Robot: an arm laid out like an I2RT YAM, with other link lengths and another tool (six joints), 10 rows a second.
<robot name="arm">
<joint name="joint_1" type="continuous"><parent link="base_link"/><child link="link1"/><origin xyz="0 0 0.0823"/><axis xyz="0 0 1"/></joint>
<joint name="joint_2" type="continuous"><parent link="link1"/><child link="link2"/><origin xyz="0.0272 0.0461 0.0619"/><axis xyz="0 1 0"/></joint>
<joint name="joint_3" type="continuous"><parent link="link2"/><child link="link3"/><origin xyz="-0.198 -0.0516 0"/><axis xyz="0 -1 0"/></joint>
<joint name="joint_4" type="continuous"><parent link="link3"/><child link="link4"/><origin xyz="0.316 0.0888 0.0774"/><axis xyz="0 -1 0"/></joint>
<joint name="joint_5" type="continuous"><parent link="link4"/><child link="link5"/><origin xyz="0.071 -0.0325 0.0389"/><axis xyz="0 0 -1"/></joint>
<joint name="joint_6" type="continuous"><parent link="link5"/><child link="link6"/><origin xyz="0.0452 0 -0.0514"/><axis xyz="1 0 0"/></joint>
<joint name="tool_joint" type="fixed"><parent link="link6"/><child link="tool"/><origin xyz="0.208 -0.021 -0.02" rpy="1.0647 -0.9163 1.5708"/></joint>
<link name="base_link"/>
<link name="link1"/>
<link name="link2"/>
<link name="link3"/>
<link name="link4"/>
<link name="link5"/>
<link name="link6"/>
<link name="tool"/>
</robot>
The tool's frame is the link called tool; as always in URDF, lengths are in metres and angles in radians. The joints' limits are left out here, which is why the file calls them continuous.
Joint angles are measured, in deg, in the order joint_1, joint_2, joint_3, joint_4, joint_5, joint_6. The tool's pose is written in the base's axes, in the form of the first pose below.
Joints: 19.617, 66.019, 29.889, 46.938, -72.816, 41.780
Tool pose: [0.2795 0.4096 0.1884], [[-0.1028 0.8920 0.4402], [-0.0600 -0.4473 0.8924], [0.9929 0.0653 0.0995]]
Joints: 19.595, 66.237, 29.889, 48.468, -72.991, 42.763
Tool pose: [0.2788 0.4096 0.1908], [[-0.1072 0.8933 0.4365], [-0.0666 -0.4445 0.8933], [0.9920 0.0667 0.1072]]
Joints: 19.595, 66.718, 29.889, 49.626, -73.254, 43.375
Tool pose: [0.2779 0.4098 0.1904], [[-0.1076 0.8955 0.4318], [-0.0696 -0.4400 0.8953], [0.9917 0.0663 0.1097]]
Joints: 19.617, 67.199, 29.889, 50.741, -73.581, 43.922
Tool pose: [0.2766 0.4100 0.1898], [[-0.1085 0.8983 0.4258], [-0.0722 -0.4343 0.8979], [0.9915 0.0667 0.1120]]
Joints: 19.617, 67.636, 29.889, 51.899, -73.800, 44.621
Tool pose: [0.2758 0.4101 0.1897], [[-0.1082 0.9003 0.4217], [-0.0753 -0.4304 0.8995], [0.9913 0.0656 0.1143]]
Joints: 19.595, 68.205, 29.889, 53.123, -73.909, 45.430
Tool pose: [0.2756 0.4101 0.1889], [[-0.1049 0.9015 0.4199], [-0.0779 -0.4283 0.9002], [0.9914 0.0617 0.1152]]
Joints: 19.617, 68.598, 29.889, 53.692, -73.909, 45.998
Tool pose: [0.2755 0.4103 0.1878], [[-0.0979 0.9024 0.4197], [-0.0784 -0.4274 0.9007], [0.9921 0.0553 0.1126]]
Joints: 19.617, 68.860, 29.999, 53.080, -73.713, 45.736
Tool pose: [0.2768 0.4105 0.1856], [[-0.0899 0.9013 0.4238], [-0.0747 -0.4305 0.8995], [0.9931 0.0492 0.1061]]
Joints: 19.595, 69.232, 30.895, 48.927, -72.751, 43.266
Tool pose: [0.2841 0.4112 0.1804], [[-0.0734 0.8935 0.4430], [-0.0578 -0.4472 0.8925], [0.9956 0.0399 0.0844]]
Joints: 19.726, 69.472, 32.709, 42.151, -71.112, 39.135
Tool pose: [0.2948 0.4129 0.1761], [[-0.0599 0.8807 0.4699], [-0.0313 -0.4721 0.8810], [0.9977 0.0381 0.0559]]
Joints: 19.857, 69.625, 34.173, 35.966, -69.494, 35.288
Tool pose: [0.3034 0.4136 0.1701], [[-0.0470 0.8681 0.4941], [-0.0026 -0.4947 0.8690], [0.9989 0.0396 0.0255]]
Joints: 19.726, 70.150, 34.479, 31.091, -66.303, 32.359
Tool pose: [0.3171 0.4110 0.1542], [[-0.0143 0.8395 0.5431], [0.0331 -0.5425 0.8394], [0.9993 0.0300 -0.0201]]
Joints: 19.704, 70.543, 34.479, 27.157, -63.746, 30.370
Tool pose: [0.3254 0.4079 0.1381], [[0.0226 0.8163 0.5771], [0.0664 -0.5772 0.8139], [0.9975 0.0199 -0.0673]]
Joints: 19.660, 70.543, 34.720, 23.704, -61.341, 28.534
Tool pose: [0.3335 0.4045 0.1275], [[0.0442 0.7934 0.6071], [0.0952 -0.6082 0.7880], [0.9945 0.0229 -0.1024]]
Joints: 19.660, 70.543, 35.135, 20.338, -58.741, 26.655
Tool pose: [0.3420 0.4006 0.1177], [[0.0614 0.7687 0.6367], [0.1256 -0.6388 0.7591], [0.9902 0.0334 -0.1357]]
